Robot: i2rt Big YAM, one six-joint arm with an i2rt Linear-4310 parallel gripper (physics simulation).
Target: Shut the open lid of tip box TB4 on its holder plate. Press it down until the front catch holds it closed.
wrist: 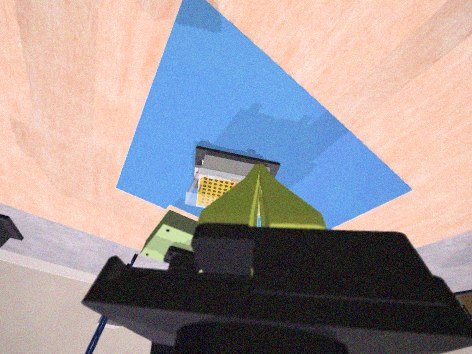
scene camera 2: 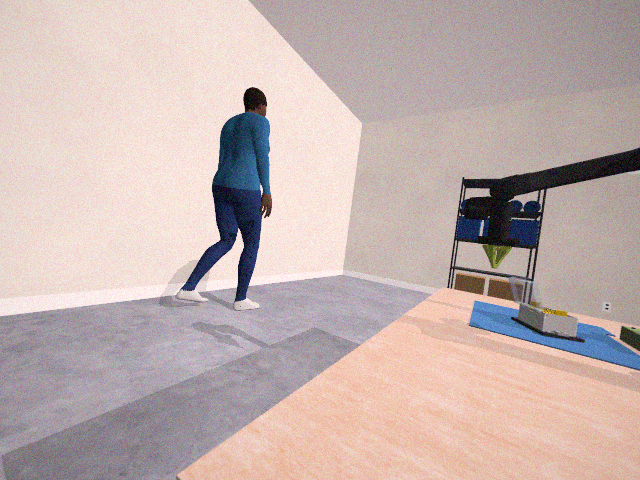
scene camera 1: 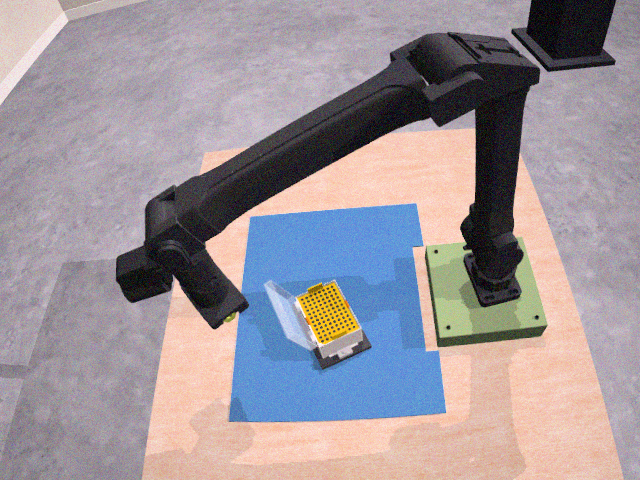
Scene:
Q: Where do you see a clear lid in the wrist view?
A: At 208,184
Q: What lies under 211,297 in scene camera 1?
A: My gripper.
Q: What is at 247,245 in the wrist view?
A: My gripper.

